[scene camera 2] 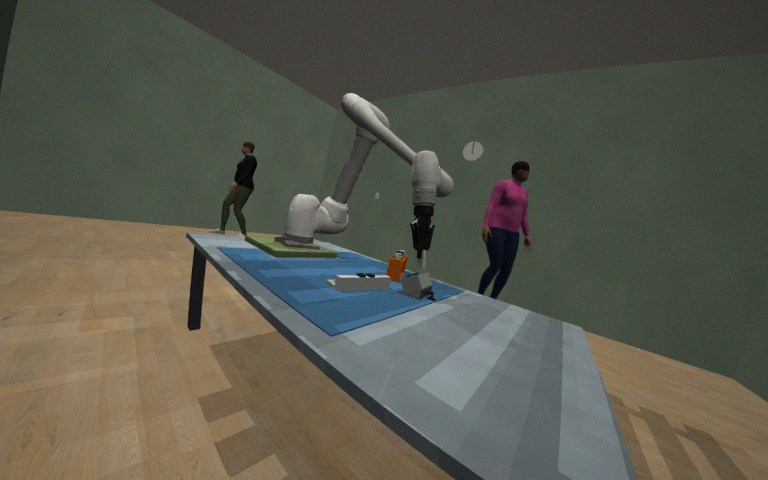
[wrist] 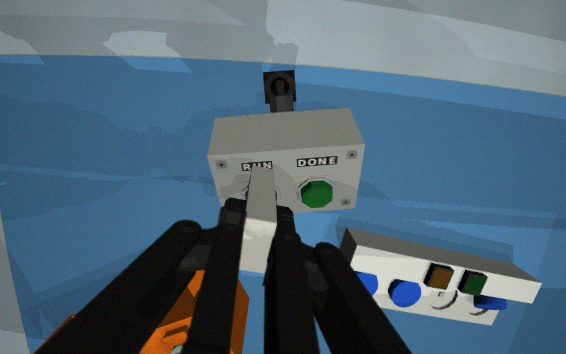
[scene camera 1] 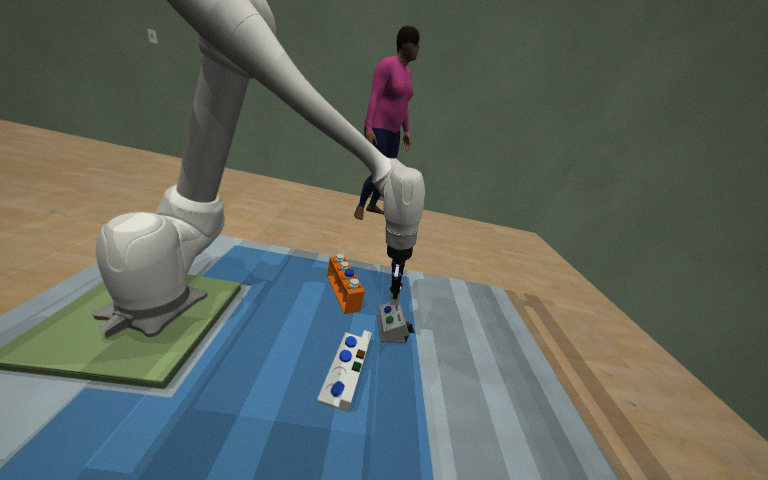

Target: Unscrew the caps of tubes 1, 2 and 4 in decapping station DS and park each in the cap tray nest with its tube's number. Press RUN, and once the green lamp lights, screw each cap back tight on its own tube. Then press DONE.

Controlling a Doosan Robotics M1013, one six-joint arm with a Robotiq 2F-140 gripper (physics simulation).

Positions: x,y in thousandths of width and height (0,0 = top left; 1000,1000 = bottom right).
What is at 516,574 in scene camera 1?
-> My gripper.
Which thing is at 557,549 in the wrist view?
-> A green DONE button.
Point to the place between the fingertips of my gripper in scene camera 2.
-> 548,557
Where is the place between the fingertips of my gripper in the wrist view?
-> At 458,530
